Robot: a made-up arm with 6 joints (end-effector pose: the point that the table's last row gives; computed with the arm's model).
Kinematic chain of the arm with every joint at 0, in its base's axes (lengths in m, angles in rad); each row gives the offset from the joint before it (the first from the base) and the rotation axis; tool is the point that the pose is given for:
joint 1: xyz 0 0 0.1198 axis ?
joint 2: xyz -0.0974 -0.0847 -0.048 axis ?
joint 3: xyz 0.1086 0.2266 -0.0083 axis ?
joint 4: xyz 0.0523 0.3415 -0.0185 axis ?
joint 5: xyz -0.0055 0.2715 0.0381 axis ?
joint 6: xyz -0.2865 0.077 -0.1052 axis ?
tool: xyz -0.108 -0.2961 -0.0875
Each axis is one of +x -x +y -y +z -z.
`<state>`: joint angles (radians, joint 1 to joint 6).
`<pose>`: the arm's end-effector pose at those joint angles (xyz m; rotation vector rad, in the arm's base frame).
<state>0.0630 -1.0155 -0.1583 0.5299 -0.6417 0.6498</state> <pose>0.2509 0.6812 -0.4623 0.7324 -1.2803 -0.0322</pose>
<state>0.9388 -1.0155 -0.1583 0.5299 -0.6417 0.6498</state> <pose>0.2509 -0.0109 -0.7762 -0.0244 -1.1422 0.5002</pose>
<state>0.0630 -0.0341 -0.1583 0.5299 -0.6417 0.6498</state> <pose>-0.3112 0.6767 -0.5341 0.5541 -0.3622 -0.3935</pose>
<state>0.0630 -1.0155 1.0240 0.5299 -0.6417 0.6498</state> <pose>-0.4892 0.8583 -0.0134 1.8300 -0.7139 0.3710</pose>
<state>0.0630 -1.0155 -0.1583 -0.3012 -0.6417 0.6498</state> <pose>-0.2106 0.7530 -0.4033 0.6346 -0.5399 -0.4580</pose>
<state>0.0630 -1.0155 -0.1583 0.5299 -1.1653 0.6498</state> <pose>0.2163 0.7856 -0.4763 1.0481 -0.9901 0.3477</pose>
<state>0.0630 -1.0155 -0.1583 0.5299 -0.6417 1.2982</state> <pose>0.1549 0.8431 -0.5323 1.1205 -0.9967 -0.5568</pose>
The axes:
joint 1: -x
joint 2: +y
joint 3: +x
joint 4: -y
joint 5: -x
joint 6: -z

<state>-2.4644 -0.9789 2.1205 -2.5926 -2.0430 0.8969</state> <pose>-0.1649 -0.1954 -0.8324 0.7053 0.8231 2.2153</pose>
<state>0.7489 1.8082 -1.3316 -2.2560 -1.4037 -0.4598</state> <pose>-0.7868 0.4445 -0.3391 -1.9094 1.1262 -2.1637</pose>
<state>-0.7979 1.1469 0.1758 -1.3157 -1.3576 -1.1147</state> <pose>0.0302 0.6174 0.7705 2.1277 1.6520 -0.4800</pose>
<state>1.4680 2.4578 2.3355 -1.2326 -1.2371 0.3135</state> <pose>0.2059 -0.2056 0.7444 -2.4275 0.9216 1.4068</pose>
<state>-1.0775 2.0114 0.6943 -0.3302 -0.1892 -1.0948</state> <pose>0.0571 0.4318 0.6015 2.4326 1.6705 0.6227</pose>
